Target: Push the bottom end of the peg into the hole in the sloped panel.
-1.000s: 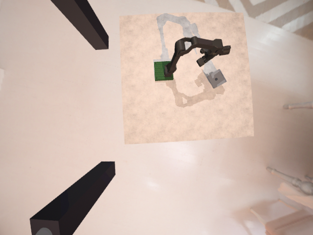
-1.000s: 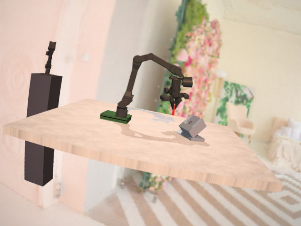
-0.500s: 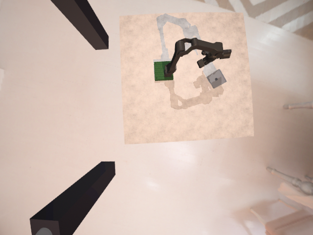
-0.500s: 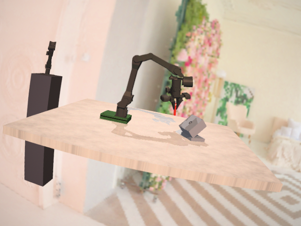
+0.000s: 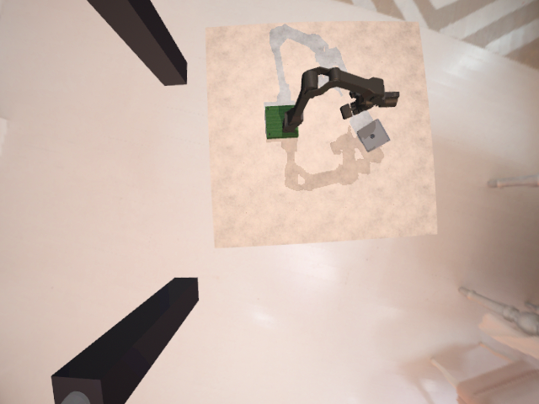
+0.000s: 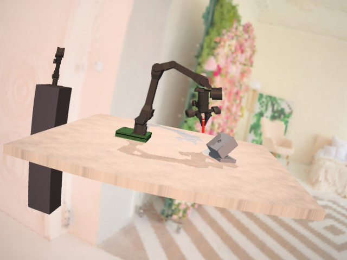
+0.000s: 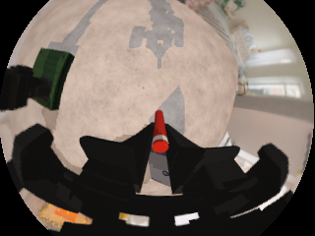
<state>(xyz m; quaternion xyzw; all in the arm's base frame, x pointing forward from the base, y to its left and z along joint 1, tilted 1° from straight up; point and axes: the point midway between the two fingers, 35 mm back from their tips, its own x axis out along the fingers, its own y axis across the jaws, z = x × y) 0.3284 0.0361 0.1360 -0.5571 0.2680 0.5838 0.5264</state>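
Now: the grey sloped panel 110 mm ahead of my gripper tip, 120 mm to the right of it and 60 mm below it. Round my gripper tip: red peg (20 mm above).
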